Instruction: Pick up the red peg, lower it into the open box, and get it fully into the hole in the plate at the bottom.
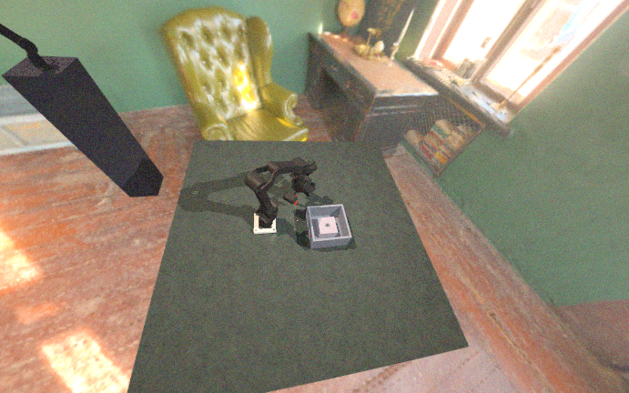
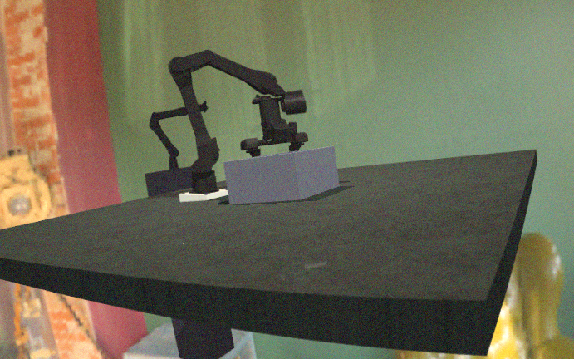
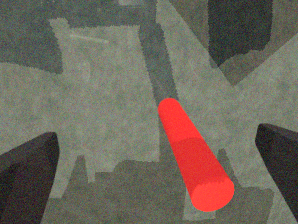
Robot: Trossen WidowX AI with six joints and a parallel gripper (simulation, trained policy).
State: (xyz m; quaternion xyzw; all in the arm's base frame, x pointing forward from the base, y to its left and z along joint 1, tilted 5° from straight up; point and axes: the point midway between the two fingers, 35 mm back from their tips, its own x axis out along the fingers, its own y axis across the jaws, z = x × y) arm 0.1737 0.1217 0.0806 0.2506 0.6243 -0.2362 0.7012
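My gripper tip is 1 cm to the left of the red peg, 1 cm past it and 1 cm above it. The rest, counted from my gripper tip: grey box 19 cm to the right, 13 cm ahead, 2 cm below.
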